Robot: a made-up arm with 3 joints.
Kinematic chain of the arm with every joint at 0, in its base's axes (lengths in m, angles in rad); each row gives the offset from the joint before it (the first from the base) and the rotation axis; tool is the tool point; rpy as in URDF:
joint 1: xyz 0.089 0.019 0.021 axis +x
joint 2: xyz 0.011 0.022 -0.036 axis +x
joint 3: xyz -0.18 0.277 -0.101 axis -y
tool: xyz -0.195 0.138 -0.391 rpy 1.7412 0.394 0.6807
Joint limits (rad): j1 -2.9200..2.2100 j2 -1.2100..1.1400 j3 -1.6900..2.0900
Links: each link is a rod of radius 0.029 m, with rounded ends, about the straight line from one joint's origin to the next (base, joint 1, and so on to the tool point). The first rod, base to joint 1, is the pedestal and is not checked.
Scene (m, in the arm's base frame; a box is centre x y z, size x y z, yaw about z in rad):
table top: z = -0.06
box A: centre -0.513 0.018 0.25 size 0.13 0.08 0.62 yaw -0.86
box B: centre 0.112 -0.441 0 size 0.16 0.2 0.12 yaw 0.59
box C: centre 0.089 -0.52 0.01 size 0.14 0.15 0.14 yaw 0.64
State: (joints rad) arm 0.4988 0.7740 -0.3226
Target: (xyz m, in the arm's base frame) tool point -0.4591 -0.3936 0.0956
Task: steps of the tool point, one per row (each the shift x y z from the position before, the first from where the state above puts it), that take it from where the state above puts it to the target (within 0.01 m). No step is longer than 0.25 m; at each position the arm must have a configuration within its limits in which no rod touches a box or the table.
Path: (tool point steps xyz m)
1: -0.0015 -0.1317 0.1778
2: -0.0016 -0.1860 0.1175
3: -0.0015 -0.2144 0.0421
4: -0.0015 -0.2137 -0.0381
5: -0.0693 -0.0526 -0.0962
6: -0.0415 -0.0505 -0.1135
7: -0.0107 -0.0447 -0.1231
8: 0.0207 -0.0359 -0.1244
9: 0.0508 -0.0254 -0.1172
10: -0.0072 -0.0055 0.0480
11: -0.0069 -0.0025 0.0465

